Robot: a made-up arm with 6 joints.
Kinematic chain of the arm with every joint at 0, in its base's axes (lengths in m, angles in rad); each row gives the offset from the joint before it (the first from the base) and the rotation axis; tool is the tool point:
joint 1: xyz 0 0 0.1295 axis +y
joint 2: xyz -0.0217 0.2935 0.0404 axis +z
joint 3: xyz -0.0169 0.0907 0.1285 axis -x
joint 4: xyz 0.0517 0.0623 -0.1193 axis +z
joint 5: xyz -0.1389 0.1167 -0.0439 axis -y
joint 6: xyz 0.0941 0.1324 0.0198 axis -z
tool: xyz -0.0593 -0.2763 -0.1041
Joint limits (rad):
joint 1: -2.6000..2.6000
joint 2: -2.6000..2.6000
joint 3: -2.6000..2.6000
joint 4: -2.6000..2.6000
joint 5: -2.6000..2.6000
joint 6: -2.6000..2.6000
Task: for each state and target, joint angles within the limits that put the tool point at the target. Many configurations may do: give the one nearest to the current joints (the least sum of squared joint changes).
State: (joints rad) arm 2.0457 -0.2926 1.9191 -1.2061 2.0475 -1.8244
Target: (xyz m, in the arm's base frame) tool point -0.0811 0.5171 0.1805
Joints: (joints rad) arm 2.1709 0.0083 1.7518 -0.9525 1.8418 -1.2046
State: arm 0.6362 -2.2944 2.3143 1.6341 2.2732 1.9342
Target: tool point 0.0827 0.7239 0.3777
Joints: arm 0.4136 -1.8927 2.3776 1.4494 2.0330 2.1200
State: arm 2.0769 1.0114 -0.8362 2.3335 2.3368 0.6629
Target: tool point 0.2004 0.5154 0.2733
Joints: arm 2.1371 0.7107 -1.1607 2.3028 2.1028 0.6598
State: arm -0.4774 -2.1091 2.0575 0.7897 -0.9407 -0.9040
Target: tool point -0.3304 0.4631 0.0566
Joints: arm -0.6162 -2.1514 1.7199 0.7851 -0.7362 -0.9455
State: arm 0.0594 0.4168 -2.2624 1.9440 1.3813 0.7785
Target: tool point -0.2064 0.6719 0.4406
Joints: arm 0.0195 0.3517 -2.2232 1.9817 1.2727 0.9542
